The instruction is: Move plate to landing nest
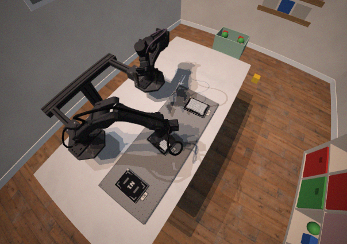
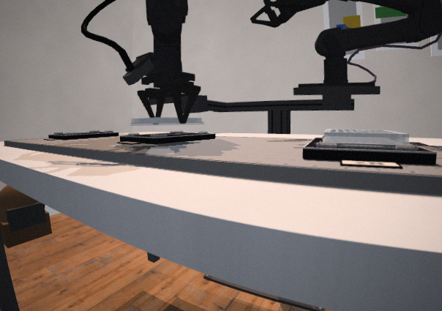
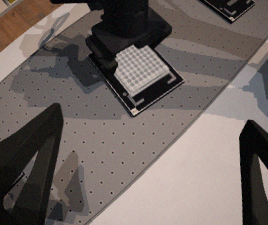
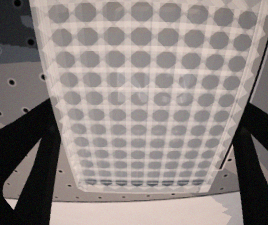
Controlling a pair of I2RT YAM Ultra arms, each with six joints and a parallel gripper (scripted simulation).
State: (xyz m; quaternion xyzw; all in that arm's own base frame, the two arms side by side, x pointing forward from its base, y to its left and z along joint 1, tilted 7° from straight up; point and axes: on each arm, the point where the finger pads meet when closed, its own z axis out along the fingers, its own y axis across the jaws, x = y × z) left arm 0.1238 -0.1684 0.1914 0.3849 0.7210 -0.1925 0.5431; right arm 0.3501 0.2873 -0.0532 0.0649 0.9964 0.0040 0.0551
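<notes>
The N3 nest is 40 mm below my right hand. Round my right hand: plate 50 mm ahead, 350 mm to the left, 20 mm below.
</notes>
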